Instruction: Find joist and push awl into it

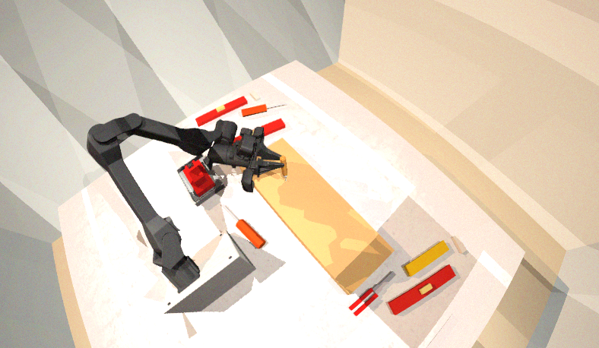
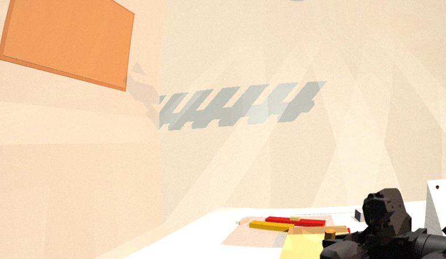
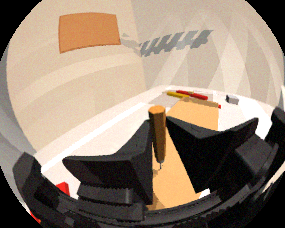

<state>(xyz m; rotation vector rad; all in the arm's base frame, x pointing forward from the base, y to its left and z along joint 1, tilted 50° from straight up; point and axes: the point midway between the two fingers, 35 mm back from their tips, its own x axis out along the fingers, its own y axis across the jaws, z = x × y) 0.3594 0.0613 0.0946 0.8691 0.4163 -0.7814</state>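
The awl is 60 mm below my gripper tip. Also, from my gripper tip: yellow block (480 mm to the right, 140 mm below, 130 mm ahead); then red stud finder (240 mm to the left, 210 mm behind, 100 mm below).
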